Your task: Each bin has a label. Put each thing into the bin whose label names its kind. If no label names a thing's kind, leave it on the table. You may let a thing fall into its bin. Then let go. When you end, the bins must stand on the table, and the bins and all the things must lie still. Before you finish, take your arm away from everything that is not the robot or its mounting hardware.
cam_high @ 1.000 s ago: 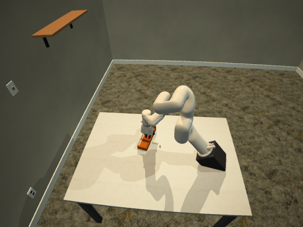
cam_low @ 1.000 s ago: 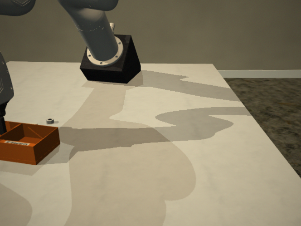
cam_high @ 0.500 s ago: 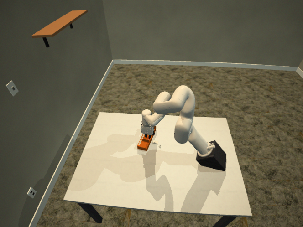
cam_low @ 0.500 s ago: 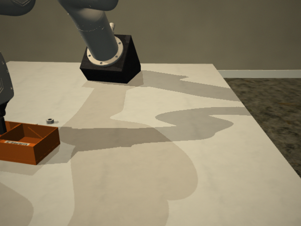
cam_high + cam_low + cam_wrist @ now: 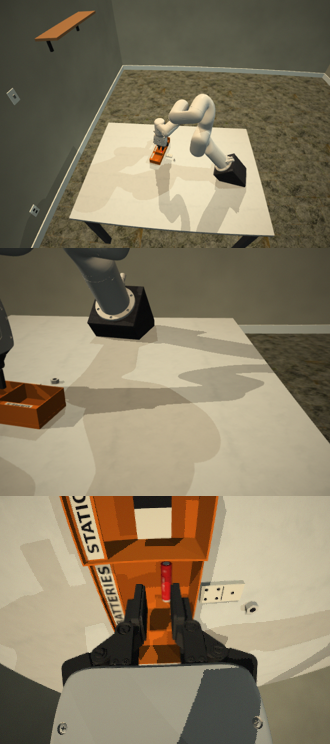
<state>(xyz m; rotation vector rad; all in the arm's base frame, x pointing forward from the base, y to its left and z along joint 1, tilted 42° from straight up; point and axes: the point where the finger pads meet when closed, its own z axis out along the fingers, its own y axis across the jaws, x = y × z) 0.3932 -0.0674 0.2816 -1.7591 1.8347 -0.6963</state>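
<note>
My hand is 40 mm above the red battery and 10 mm past it. Round my hand: black thing (80 mm to the right, 30 mm below); then white domino (70 mm behind, 50 mm below, 20 mm to the left); then grey ribbed block (80 mm to the right, 40 mm below).
</note>
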